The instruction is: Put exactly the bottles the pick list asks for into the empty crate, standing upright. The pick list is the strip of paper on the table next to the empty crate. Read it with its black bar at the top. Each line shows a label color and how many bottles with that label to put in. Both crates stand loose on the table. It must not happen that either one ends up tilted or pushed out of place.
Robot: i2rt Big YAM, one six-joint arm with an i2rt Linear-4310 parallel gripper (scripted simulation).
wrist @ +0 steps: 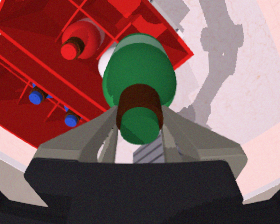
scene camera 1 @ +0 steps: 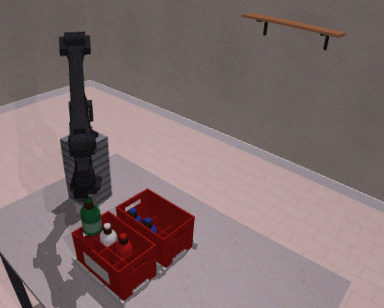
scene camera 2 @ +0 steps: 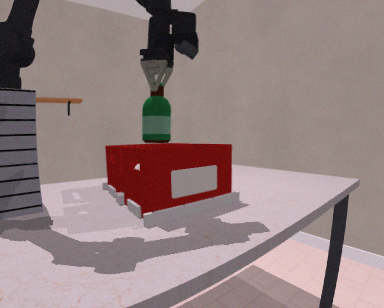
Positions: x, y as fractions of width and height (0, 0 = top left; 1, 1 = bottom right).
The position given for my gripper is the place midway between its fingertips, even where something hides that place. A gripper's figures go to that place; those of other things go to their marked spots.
My gripper (wrist: 0.50, 0.50): 0.13 m from the lens. A green-label bottle (wrist: 0.50, 0.35): 0.13 m from the lens. A red-label bottle (wrist: 0.31, 0.16) is 0.32 m from the lens. The marked spots on the green-label bottle and the red-label bottle are 0.20 m apart.
